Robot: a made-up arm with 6 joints.
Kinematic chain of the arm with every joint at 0, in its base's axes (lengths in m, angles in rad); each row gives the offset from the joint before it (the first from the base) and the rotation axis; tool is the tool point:
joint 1: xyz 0 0 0.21 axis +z
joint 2: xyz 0 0 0 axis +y
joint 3: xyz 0 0 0.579 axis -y
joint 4: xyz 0 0 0 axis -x
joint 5: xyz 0.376 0 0 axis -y
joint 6: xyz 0 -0.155 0 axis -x
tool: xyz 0 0 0
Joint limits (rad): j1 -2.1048..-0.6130 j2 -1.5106..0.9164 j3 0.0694..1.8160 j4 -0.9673..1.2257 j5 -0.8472..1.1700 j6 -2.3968..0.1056
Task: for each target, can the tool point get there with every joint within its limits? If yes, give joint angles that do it. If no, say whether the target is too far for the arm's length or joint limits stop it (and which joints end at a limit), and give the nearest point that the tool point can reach.
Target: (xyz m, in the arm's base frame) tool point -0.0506 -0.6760 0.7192
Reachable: yes | joints -1.4161 0.5122 0.5685 -0.1075 0.5715 -0.1655
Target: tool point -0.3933 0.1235 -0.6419
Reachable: no: joint limits stop it (at a limit: joint 1, joint 2, joint 3, joint 4) | nearest point -0.7832 0.4868 0.0323 | short by 0.859 m
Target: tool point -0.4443 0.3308 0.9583
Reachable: yes | joints -0.8787 -0.8642 1.1806 -0.5645 -0.4741 -0.5085
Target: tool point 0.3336 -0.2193 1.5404
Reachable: no: too far | nearest point 0.2007 -0.2052 1.1509 | short by 0.412 m
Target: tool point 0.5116 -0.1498 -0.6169
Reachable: no: joint limits stop it (at a limit: joint 1, joint 2, joint 3, joint 4) | nearest point 0.4506 -0.4245 0.1962 | short by 0.860 m
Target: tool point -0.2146 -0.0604 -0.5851
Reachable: no: joint limits stop it (at a limit: joint 1, joint 2, joint 3, joint 4) | nearest point -0.3876 -0.4827 0.1962 | short by 0.905 m
